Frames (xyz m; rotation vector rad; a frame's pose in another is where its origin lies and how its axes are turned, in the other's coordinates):
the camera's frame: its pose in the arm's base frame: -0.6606 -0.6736 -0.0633 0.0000 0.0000 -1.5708
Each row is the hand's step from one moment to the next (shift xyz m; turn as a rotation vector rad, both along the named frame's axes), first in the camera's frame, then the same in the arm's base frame.
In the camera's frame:
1: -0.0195 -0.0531 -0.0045 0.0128 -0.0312 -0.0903
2: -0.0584 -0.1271 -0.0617 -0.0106 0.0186 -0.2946
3: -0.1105 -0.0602 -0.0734 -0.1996 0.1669 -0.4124
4: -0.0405 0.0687 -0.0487 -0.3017 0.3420 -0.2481
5: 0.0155 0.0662 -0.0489 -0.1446 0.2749 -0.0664
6: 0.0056 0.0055 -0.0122 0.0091 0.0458 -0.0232
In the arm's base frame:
1: -0.0531 0.0195 -0.0045 -0.0312 -0.0128 -0.0903
2: -0.1271 0.0584 -0.0617 0.0186 0.0106 -0.2946
3: -0.0602 0.1105 -0.0734 0.1669 0.1996 -0.4124
4: 0.0687 0.0405 -0.0487 0.3420 0.3017 -0.2481
5: 0.0662 -0.0155 -0.0489 0.2749 0.1446 -0.0664
6: 0.0055 -0.0056 -0.0122 0.0458 -0.0091 -0.0232

